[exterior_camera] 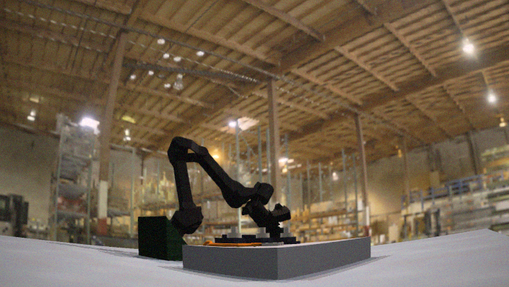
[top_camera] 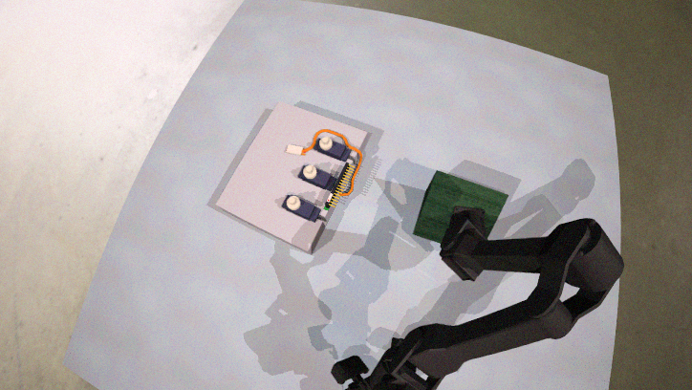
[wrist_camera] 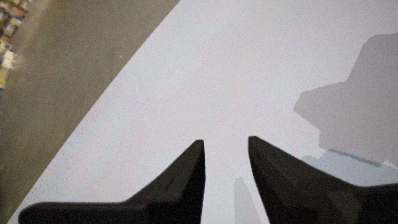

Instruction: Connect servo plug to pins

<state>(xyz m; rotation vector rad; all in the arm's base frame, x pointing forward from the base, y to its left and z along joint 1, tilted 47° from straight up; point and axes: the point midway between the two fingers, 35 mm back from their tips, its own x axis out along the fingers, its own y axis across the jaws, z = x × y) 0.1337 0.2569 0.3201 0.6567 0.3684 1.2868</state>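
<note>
My gripper tip is now 150 mm short of the red dot, 420 mm to the left of it and 20 mm below it. Round my gripper tip: pale holder: 290 mm ahead, 490 mm to the right, 20 mm below.
</note>
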